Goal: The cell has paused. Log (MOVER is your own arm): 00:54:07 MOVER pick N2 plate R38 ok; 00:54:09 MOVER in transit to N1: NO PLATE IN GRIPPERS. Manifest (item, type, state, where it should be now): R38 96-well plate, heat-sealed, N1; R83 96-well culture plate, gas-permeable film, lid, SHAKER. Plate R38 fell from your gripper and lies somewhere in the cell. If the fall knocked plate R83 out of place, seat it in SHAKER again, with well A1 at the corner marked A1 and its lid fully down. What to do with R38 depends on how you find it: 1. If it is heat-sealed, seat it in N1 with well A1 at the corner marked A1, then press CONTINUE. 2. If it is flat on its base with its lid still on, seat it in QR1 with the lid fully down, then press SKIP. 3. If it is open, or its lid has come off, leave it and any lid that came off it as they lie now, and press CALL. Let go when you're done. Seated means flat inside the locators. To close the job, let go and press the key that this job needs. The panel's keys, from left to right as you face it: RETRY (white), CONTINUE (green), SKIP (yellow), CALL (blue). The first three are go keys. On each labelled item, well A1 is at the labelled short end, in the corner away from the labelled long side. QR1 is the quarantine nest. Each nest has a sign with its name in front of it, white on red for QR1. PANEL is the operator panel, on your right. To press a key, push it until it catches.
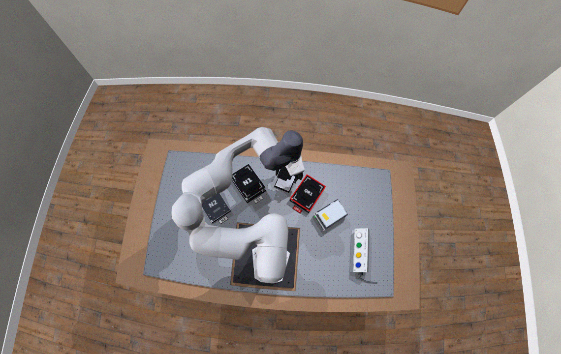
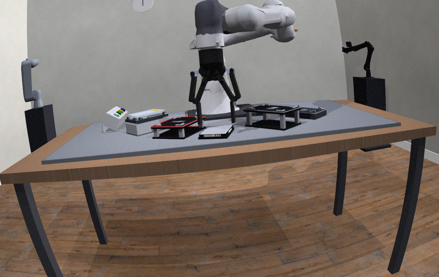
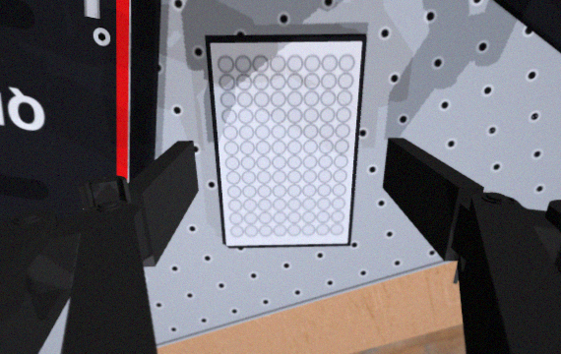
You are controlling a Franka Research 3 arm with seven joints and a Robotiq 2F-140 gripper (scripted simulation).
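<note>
My gripper is now 50 mm above the plate R38. Also, from my hand: N1 nest: 200 mm to the left, 50 mm behind; QR1 nest: 120 mm to the right, 70 mm behind, 20 mm below; retry key: 390 mm to the right, 280 mm behind, 10 mm above.
</note>
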